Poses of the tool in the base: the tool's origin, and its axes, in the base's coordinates. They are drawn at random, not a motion.
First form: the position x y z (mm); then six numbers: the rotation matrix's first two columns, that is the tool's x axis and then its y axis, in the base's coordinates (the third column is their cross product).
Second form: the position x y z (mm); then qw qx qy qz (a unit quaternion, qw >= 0). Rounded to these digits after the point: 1 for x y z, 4 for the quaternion.
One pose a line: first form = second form
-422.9 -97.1 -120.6 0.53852 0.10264 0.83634 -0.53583 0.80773 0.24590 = -422.9 -97.1 -120.6 0.8421 0.2454 -0.4414 0.1896
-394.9 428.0 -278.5 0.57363 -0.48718 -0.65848 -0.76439 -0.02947 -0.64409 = -394.9 428.0 -278.5 0.5373 -0.7058 0.4433 0.1290
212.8 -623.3 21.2 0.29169 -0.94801 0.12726 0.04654 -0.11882 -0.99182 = 212.8 -623.3 21.2 0.5437 -0.5918 0.3808 -0.4573
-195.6 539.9 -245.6 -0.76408 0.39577 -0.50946 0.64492 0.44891 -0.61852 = -195.6 539.9 -245.6 0.1471 0.3103 0.8383 -0.4234
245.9 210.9 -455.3 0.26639 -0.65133 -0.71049 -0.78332 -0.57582 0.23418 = 245.9 210.9 -455.3 0.0821 -0.7915 0.4532 0.4018
